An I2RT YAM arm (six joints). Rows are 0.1 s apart.
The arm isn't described. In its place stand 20 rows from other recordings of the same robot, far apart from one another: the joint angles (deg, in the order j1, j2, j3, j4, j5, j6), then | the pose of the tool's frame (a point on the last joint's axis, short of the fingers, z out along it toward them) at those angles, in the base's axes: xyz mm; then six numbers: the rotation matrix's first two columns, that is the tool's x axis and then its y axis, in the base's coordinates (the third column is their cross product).
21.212 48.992 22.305 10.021 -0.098 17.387 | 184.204 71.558 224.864 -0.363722 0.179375 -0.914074 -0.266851 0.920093 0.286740
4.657 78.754 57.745 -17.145 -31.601 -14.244 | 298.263 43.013 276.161 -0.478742 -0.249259 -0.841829 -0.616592 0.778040 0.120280
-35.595 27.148 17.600 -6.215 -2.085 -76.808 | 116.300 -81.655 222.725 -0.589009 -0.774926 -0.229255 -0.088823 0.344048 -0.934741
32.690 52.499 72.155 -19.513 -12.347 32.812 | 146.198 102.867 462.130 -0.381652 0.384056 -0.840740 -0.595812 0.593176 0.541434
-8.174 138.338 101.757 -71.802 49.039 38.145 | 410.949 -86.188 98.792 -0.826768 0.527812 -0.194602 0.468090 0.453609 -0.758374
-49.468 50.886 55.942 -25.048 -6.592 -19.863 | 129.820 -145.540 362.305 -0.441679 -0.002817 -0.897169 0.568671 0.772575 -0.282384
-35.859 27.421 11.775 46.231 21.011 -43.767 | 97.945 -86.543 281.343 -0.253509 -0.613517 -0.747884 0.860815 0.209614 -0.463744
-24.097 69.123 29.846 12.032 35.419 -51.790 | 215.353 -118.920 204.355 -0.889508 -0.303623 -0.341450 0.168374 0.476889 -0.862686
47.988 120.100 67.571 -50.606 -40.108 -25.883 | 201.189 257.617 85.376 -0.381096 -0.921925 -0.069421 -0.707637 0.242544 0.663643
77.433 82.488 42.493 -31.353 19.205 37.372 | 64.990 237.717 161.769 -0.709413 -0.547886 -0.443345 -0.589180 0.806224 -0.053563
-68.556 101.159 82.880 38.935 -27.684 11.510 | 169.414 -386.078 389.864 0.259123 -0.176395 -0.949600 0.626178 0.779243 0.026119
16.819 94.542 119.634 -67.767 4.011 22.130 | 304.978 89.588 460.676 -0.691234 0.183634 -0.698910 0.022649 0.972203 0.233040
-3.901 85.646 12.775 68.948 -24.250 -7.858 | 236.112 -1.445 152.995 -0.020205 -0.123566 -0.992131 -0.352853 0.929359 -0.108562
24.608 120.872 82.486 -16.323 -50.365 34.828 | 389.199 208.411 156.057 -0.991891 -0.053587 -0.115240 -0.126274 0.518102 0.845946
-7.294 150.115 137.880 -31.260 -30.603 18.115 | 574.587 -55.274 179.735 -0.728803 0.363086 -0.580530 -0.032027 0.828827 0.558588
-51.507 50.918 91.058 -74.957 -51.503 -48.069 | 72.302 -46.154 467.336 -0.302403 -0.363748 -0.881045 -0.206060 0.927412 -0.312164
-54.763 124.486 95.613 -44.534 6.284 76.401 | 253.122 -365.085 160.515 0.676625 0.716647 -0.169103 0.732563 -0.631976 0.252901
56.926 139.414 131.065 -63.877 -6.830 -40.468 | 272.033 425.471 204.918 0.157507 -0.938998 -0.305735 -0.985326 -0.128822 -0.111968
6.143 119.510 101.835 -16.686 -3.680 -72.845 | 489.034 54.932 264.217 -0.013145 -0.960462 -0.278101 -0.583235 0.233277 -0.778087
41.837 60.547 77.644 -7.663 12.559 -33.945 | 164.601 136.972 490.582 0.375615 -0.395272 -0.838256 -0.339327 0.783025 -0.521277
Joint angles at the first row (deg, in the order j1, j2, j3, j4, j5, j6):
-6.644 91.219 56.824 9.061 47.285 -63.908
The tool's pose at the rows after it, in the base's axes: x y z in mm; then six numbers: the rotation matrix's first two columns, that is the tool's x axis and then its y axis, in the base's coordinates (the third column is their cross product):
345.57 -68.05 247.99 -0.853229 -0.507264 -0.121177 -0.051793 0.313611 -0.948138
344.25 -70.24 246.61 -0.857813 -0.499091 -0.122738 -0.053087 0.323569 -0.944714
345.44 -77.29 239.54 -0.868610 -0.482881 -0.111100 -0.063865 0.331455 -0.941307
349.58 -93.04 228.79 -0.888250 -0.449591 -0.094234 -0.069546 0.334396 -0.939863
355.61 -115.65 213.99 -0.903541 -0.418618 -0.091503 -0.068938 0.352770 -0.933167
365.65 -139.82 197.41 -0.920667 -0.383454 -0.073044 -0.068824 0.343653 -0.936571
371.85 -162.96 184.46 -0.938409 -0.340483 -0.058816 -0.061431 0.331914 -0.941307
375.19 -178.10 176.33 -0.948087 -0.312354 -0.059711 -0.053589 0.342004 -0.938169
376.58 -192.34 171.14 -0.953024 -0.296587 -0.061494 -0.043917 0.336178 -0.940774
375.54 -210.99 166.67 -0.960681 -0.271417 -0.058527 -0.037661 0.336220 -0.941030
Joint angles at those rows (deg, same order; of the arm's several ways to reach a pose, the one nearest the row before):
-6.881 91.299 57.380 8.249 47.286 -63.267
-7.275 91.240 57.316 7.388 47.110 -62.502
-8.401 92.417 57.298 7.318 46.890 -62.215
-10.792 95.028 57.777 8.610 46.770 -62.576
-14.150 98.841 58.828 10.525 45.078 -62.578
-17.252 104.080 60.820 14.369 44.807 -64.290
-20.099 108.409 62.879 17.397 45.178 -65.655
-21.928 111.082 64.754 17.587 44.836 -65.217
-23.686 113.088 65.918 19.413 44.281 -66.085
-26.063 115.033 67.523 20.128 43.571 -66.794

